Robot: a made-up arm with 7 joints. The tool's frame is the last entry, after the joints. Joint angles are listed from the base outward. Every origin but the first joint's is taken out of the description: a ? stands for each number. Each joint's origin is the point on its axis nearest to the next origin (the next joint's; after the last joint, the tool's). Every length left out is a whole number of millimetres.
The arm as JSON. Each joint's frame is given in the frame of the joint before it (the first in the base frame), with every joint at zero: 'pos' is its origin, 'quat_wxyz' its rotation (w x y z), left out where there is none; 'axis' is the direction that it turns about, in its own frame. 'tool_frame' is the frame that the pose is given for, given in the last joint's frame.
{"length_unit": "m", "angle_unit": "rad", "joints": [
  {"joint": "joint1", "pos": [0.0, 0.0, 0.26], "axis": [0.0, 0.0, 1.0]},
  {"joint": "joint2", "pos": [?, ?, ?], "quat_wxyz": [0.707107, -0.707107, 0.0, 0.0], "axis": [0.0, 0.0, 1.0]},
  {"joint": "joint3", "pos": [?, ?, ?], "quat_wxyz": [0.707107, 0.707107, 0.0, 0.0], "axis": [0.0, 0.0, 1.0]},
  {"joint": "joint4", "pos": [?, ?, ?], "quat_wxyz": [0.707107, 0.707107, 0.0, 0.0], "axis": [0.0, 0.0, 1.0]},
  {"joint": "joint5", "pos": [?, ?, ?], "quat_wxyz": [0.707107, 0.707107, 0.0, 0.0], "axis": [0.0, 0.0, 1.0]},
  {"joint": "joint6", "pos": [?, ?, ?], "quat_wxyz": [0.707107, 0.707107, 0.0, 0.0], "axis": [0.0, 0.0, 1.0]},
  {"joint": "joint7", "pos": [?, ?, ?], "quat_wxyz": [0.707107, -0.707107, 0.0, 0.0], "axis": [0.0, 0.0, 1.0]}
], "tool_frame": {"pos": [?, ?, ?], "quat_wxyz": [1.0, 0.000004, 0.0, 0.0]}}
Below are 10 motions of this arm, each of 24 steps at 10 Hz.
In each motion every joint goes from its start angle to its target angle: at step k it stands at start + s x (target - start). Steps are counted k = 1, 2, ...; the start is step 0. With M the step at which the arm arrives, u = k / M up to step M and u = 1 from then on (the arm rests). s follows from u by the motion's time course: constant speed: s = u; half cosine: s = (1 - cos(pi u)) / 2; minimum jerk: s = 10 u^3 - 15 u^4 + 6 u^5.
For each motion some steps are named. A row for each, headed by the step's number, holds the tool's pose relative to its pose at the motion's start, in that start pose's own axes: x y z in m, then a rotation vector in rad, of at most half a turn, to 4 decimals.
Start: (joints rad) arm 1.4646 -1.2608 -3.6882 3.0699 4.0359 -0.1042 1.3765
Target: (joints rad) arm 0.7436 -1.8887 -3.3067 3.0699 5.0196 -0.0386 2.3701
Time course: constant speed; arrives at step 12
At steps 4, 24:
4: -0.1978 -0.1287 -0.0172 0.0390 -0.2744 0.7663
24: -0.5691 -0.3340 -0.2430 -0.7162 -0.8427 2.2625

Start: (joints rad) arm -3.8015 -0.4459 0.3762 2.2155 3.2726 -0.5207 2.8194
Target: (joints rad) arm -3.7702 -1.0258 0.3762 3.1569 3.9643 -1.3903 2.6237
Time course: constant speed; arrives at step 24
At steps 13, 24:
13: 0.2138 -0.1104 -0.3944 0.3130 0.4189 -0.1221
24: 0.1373 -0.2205 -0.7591 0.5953 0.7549 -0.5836

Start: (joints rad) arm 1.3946 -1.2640 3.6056 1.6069 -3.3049 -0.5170 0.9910
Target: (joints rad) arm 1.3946 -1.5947 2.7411 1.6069 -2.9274 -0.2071 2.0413
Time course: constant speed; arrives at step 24
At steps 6, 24:
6: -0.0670 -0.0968 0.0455 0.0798 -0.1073 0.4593
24: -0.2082 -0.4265 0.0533 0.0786 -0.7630 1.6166

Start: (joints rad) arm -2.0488 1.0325 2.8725 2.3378 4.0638 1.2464 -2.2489
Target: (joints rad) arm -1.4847 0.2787 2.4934 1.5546 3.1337 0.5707 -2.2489
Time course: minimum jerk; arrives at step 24
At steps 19, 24:
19: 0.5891 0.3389 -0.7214 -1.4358 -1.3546 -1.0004
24: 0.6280 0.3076 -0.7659 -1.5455 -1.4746 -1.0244

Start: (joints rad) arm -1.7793 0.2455 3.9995 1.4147 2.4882 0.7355 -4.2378
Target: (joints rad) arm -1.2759 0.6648 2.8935 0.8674 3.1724 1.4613 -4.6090
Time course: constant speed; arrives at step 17
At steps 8, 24:
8: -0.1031 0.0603 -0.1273 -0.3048 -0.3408 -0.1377
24: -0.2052 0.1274 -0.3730 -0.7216 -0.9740 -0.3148

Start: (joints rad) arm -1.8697 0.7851 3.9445 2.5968 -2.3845 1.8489 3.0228
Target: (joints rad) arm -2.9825 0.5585 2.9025 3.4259 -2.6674 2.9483 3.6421
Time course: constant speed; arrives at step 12
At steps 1, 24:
1: 0.0112 -0.0043 -0.0018 0.1603 0.1451 0.0822
24: 0.3124 0.1262 -0.4313 1.3981 0.2165 2.4500

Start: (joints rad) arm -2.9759 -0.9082 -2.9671 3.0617 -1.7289 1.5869 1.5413
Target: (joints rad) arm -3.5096 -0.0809 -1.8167 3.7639 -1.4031 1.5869 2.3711
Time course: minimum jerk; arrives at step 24
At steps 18, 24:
18: 0.5525 0.4804 0.1907 -0.2072 -1.0066 2.0272
24: 0.5700 0.5400 0.1874 -0.2082 -1.1633 2.2009

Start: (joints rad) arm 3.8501 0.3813 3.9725 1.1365 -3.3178 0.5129 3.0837
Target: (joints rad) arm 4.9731 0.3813 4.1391 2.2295 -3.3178 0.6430 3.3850
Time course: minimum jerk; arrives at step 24
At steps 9, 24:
9: 0.2548 -0.1177 -0.0066 0.2359 0.4788 0.1999
24: 0.7229 0.0053 -0.4782 0.8010 1.5709 1.1485

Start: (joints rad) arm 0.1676 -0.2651 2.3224 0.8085 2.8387 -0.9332 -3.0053
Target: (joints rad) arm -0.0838 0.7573 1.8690 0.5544 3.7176 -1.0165 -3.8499
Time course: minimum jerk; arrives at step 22
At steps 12, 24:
12: -0.1047 0.0856 -0.0115 0.9360 0.2802 0.1335
24: -0.1724 0.1346 -0.0069 1.5520 0.7493 0.1857

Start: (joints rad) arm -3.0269 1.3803 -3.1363 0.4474 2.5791 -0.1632 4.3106
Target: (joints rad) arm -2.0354 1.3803 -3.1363 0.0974 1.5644 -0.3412 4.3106
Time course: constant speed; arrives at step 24
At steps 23, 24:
23: -0.1378 -0.0362 0.0118 0.7055 -0.2812 -0.9572
24: -0.1436 -0.0404 0.0089 0.7494 -0.2679 -0.9952

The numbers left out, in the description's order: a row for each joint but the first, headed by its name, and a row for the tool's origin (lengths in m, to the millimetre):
joint2: 0.0 0.0 0.0
joint3: 0.0 -0.359 0.0
joint4: 0.074 0.0 0.0
joint5: 0.093 -0.412 0.0
joint6: 0.0 0.0 0.0
joint7: 0.077 0.099 0.0
tool: 0.0 0.0 0.0

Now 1 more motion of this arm.
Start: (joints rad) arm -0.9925 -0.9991 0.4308 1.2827 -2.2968 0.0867 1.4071
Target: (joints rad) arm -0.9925 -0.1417 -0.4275 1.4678 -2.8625 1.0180 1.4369
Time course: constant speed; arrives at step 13
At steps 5, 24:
5: -0.2867 0.0526 0.1136 -0.3054 -0.4138 -0.1383
24: -0.6983 0.0576 0.0650 -0.5354 -0.7986 -0.8383

